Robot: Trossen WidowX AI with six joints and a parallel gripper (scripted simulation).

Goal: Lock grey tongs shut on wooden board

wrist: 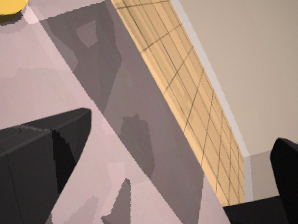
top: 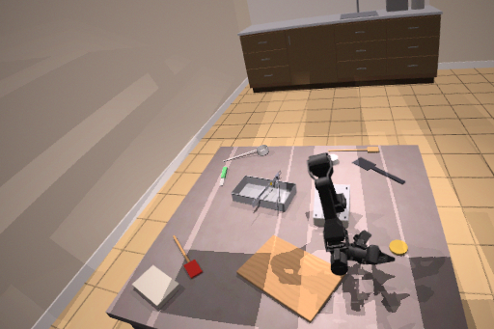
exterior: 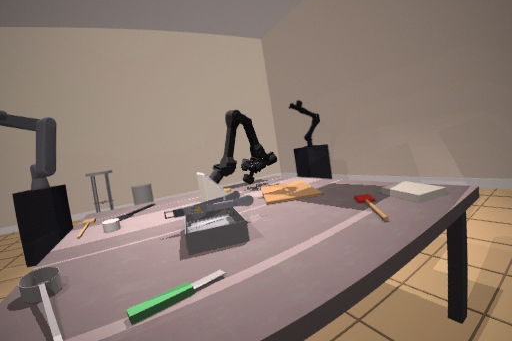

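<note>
Now: the grey roasting tin 640 mm ahead of my gripper tip, 360 mm to the right of it and 80 mm below it. Round my gripper tip: yellow disc 150 mm to the right, 100 mm below, 30 mm behind; then black spatula 680 mm to the right, 110 mm ahead, 100 mm below; then wooden board 360 mm ahead, 100 mm below, 70 mm to the left.
</note>
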